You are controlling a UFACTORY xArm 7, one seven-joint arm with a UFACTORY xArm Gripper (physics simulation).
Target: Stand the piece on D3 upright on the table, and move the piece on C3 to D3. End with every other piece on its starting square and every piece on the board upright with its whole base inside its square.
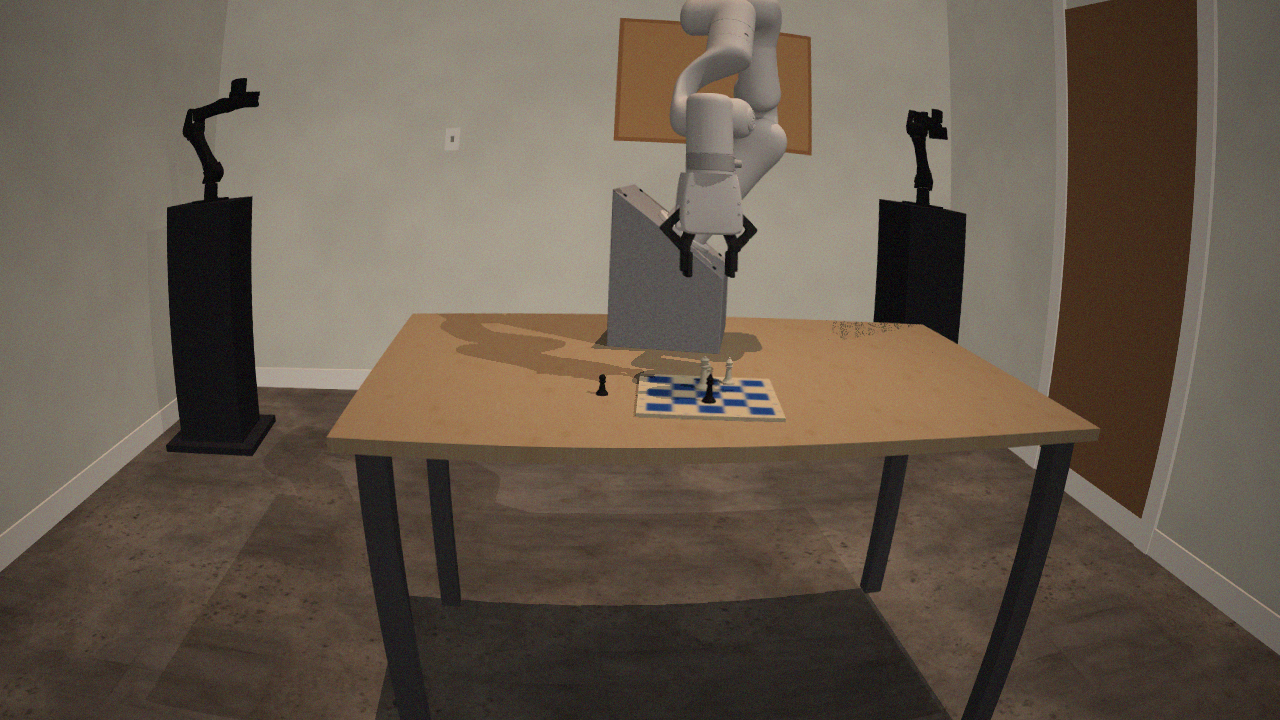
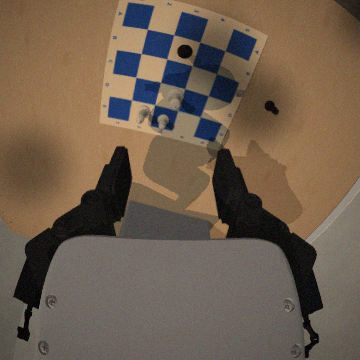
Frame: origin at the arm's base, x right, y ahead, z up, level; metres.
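Where they show: gripper, fingertip midpoint: (image 1: 708,276) (image 2: 171,162); arm's base at its link origin: (image 1: 682,233).
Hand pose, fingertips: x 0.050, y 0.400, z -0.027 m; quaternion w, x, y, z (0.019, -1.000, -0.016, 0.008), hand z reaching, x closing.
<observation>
Things, the pixels of their top centre, and the offset from my fingertips. "*": a spot on its surface instead. Level surfaces: height alone.
- tall white piece at its top centre: (image 2: 174,106) (image 1: 705,356) dz -0.127, dx -0.001, dy -0.003 m
- board at its top centre: (image 1: 708,394) (image 2: 175,73) dz -0.180, dx -0.002, dy +0.032 m
- blue square C3 at a spot on its surface: (image 2: 175,73) * dz -0.180, dx -0.003, dy +0.032 m
- black pawn-like piece at its top centre: (image 1: 602,374) (image 2: 276,112) dz -0.154, dx +0.160, dy +0.001 m
- black piece at its top centre: (image 2: 185,52) (image 1: 710,373) dz -0.136, dx +0.008, dy +0.068 m
- wooden table at its surface level: dz -0.186 m
A tall white piece (image 1: 704,373) (image 2: 175,99) stands upright on the cream square D3 of the board (image 1: 774,406) (image 2: 108,90). The blue square C3 (image 2: 175,73) has no piece on it. A black pawn-like piece (image 1: 601,385) (image 2: 270,106) stands upright on the table beside the board. A black piece (image 1: 708,390) (image 2: 185,51) stands on B3. One white piece (image 1: 728,370) (image 2: 143,114) stands on E2, and another white piece (image 2: 163,121) on E3. My gripper (image 1: 708,268) (image 2: 171,162) is open and empty, high above the table behind the board.
The wooden table (image 1: 501,411) (image 2: 55,60) carries the board. A grey slanted block (image 1: 662,295) (image 2: 162,221) stands behind the board, near the arm. Two black pedestals (image 1: 210,322) (image 1: 920,268) with small black arms stand beyond the table.
</observation>
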